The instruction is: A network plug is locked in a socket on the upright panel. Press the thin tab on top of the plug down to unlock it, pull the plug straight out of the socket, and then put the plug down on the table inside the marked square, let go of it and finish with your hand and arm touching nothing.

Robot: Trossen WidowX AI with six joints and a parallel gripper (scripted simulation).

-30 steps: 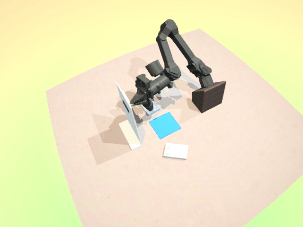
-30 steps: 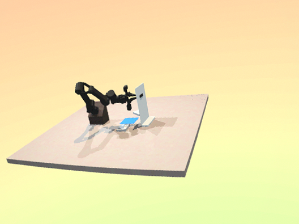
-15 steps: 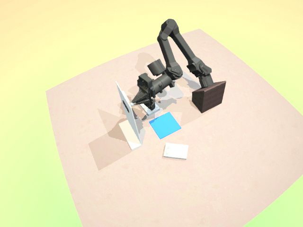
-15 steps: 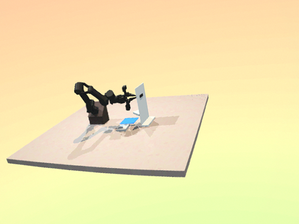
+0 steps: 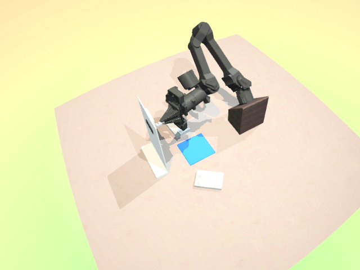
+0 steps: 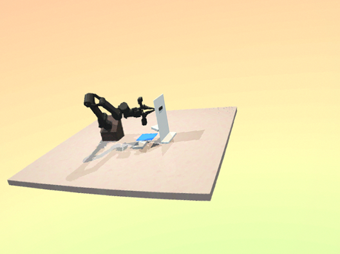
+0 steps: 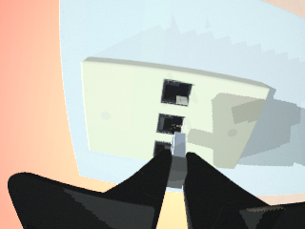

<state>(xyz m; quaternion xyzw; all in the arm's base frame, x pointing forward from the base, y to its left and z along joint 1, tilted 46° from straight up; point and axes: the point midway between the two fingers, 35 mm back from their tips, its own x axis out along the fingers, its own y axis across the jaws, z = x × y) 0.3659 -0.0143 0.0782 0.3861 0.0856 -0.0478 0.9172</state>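
My gripper tip is 210 mm above the blue marked square, 110 mm past it and 50 mm to the right of it. Also, from my gripper tip: network plug (right at my gripper tip); upright panel (80 mm below, 50 mm ahead, 10 mm to the right).
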